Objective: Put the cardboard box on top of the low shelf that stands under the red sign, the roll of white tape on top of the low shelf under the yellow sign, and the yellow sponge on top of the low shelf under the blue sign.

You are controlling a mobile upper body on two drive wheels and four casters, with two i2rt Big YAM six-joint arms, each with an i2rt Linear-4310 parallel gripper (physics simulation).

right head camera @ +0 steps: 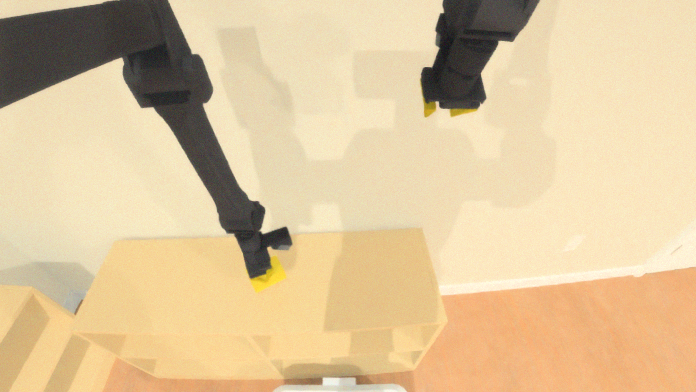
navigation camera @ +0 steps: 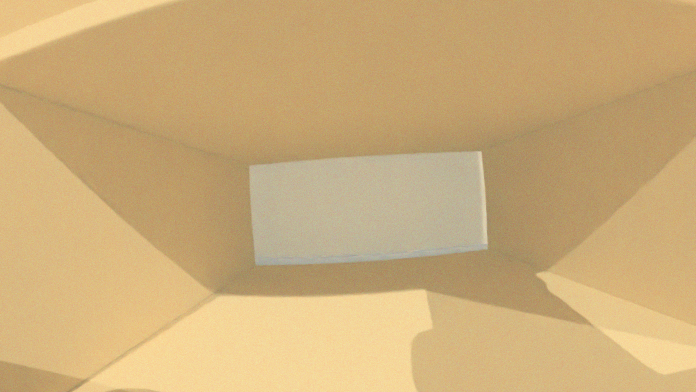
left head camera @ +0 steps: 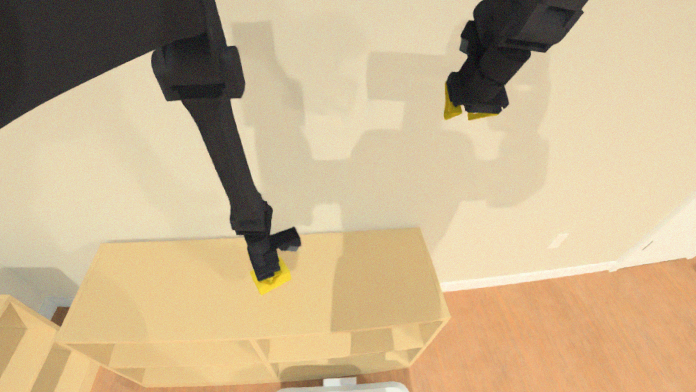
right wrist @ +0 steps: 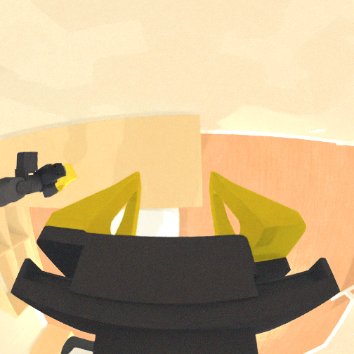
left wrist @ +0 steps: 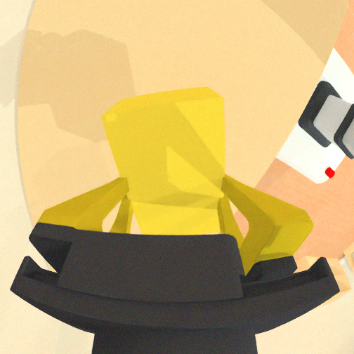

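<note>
The yellow sponge is held between the fingers of my left gripper, over the middle of the low wooden shelf's top. A shadow lies on the top in the left wrist view; any gap under the sponge is hard to judge. My right gripper is open and empty, higher and farther right. The cardboard box, the white tape and the coloured signs do not show.
A beige wall rises behind the shelf. Another wooden shelf unit stands at the lower left. My white base is close to the shelf front. Shelf panels fill the navigation view. Wooden floor lies at the right.
</note>
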